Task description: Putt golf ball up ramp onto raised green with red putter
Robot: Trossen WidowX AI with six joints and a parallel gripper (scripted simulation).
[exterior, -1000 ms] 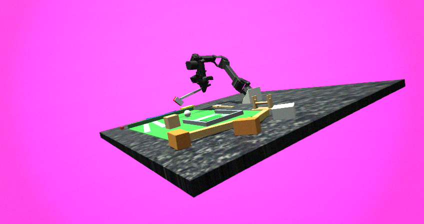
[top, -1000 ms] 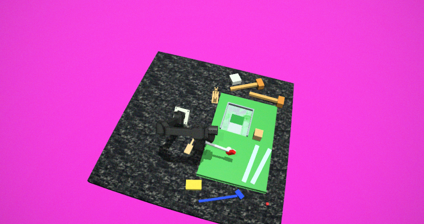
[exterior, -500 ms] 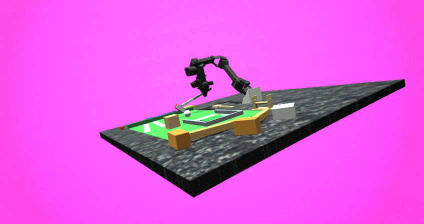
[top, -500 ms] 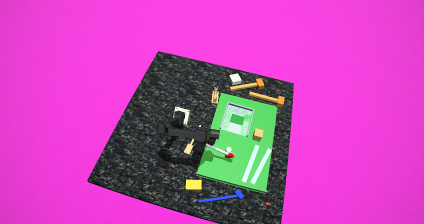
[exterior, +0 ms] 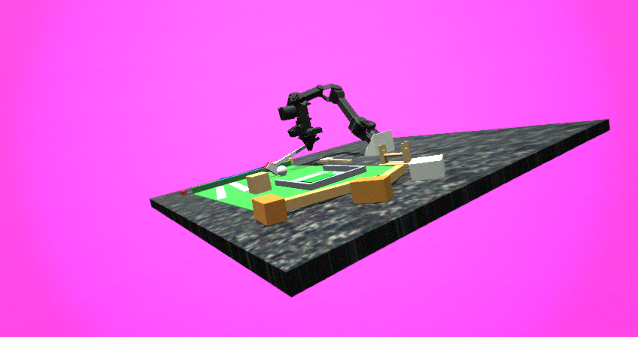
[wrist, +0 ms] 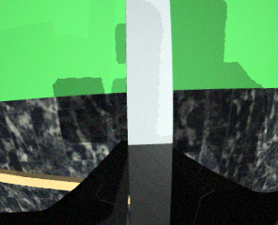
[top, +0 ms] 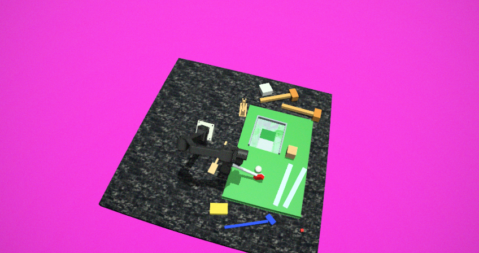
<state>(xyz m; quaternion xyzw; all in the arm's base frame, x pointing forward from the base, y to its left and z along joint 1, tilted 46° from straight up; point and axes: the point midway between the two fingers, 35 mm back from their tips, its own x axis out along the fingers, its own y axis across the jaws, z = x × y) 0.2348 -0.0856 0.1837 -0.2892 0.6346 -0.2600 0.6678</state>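
My gripper tip is now 90 mm short of the red putter and 10 mm to the right of it. The rest, counted from my gripper tip: white golf ball (180 mm ahead, 60 mm to the left, 40 mm below); then wooden paddle (90 mm behind, 40 mm to the left, 60 mm below); then yellow block (30 mm ahead, 260 mm to the right, 50 mm below).
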